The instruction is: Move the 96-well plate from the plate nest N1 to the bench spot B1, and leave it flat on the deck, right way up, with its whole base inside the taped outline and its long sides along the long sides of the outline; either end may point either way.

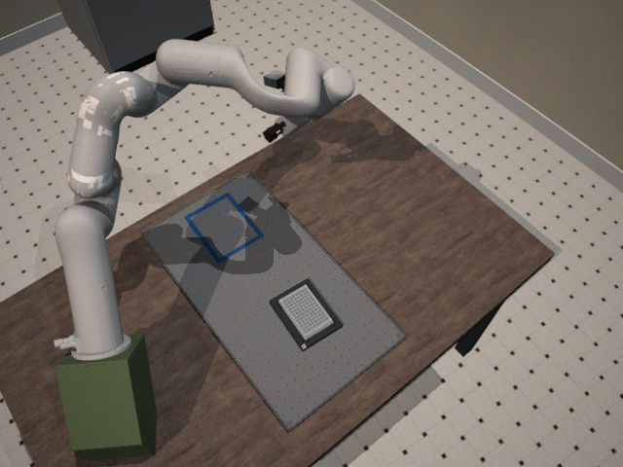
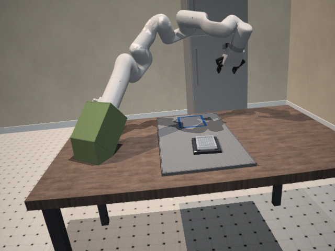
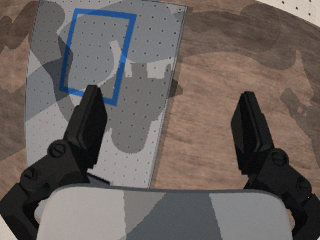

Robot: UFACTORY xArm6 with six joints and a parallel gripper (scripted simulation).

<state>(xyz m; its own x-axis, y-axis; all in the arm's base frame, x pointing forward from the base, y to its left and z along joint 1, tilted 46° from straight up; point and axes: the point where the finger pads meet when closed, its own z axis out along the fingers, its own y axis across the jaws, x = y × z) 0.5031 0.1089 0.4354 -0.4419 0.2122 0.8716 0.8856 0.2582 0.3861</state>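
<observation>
Right now the 96-well plate is 80 mm behind my hand, 380 mm to the right of it and 270 mm below it. Round my hand: plate nest N1: 80 mm behind, 380 mm to the right, 280 mm below.
</observation>
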